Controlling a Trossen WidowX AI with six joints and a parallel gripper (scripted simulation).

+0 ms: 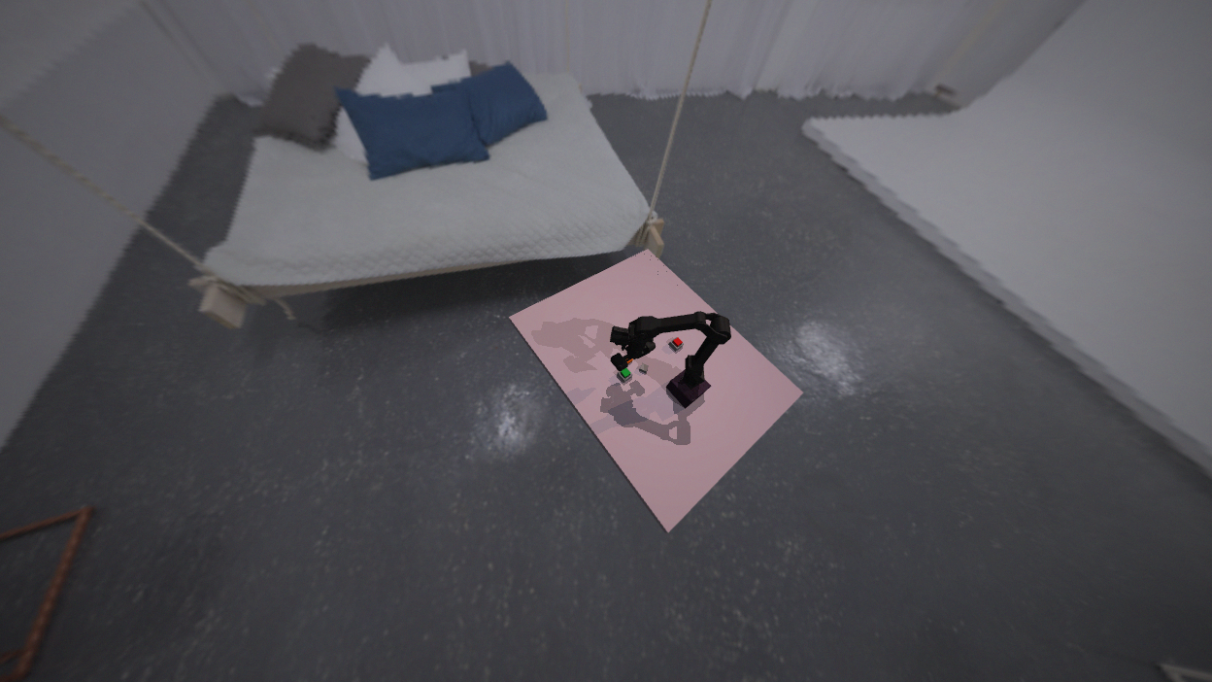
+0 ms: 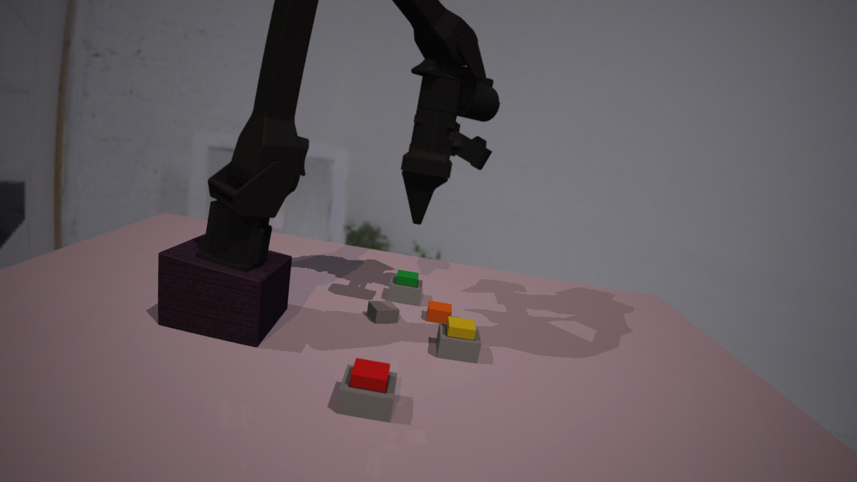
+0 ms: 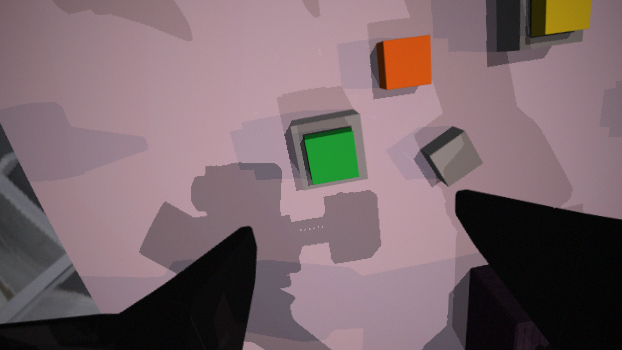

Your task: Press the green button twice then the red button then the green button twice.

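Now: the green button 90 mm below my gripper tip. Also, from my gripper tip: orange block 50 mm ahead, 60 mm to the right, 110 mm below; then grey block 20 mm behind, 100 mm to the right, 110 mm below; then yellow button 80 mm ahead, 160 mm to the right, 90 mm below.
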